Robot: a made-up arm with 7 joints.
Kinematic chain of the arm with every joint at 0, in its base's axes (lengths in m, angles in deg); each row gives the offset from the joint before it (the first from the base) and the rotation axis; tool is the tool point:
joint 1: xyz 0 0 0.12 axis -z
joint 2: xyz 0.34 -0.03 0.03 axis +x
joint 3: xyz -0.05 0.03 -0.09 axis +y
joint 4: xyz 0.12 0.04 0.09 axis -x
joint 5: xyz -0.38 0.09 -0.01 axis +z
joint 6: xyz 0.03 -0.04 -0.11 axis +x
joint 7: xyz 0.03 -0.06 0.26 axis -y
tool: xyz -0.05 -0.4 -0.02
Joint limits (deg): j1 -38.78..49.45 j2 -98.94..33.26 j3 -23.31..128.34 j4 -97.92..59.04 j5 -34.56..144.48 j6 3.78..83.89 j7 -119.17..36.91
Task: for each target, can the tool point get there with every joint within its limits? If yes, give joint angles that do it. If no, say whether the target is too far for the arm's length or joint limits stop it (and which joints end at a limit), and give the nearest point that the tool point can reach.
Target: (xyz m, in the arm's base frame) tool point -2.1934 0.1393 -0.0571
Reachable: no: too far | nearest point -0.5862 -0.1751 0.0351 | short by 1.640 m
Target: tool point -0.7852 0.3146 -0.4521
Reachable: no: joint limits stop it (at a limit: joint 1, joint 4, joint 5) | nearest point -0.4394 0.3015 -0.2741 | short by 0.389 m
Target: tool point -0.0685 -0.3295 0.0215
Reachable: yes | joints 28.28 4.14 74.02 -6.03 22.28 39.53 21.75
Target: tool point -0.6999 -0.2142 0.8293
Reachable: no: joint limits stop it (at a limit: joint 1, joint 2, joint 3, joint 5) | nearest point -0.4174 -0.2316 0.5984 | short by 0.365 m
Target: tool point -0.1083 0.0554 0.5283
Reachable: yes | joints -18.81 -68.97 0.86 28.56 -13.24 14.25 -32.31
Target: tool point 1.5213 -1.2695 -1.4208
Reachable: no: too far | nearest point 0.6684 -0.5578 -0.4840 | short by 1.453 m
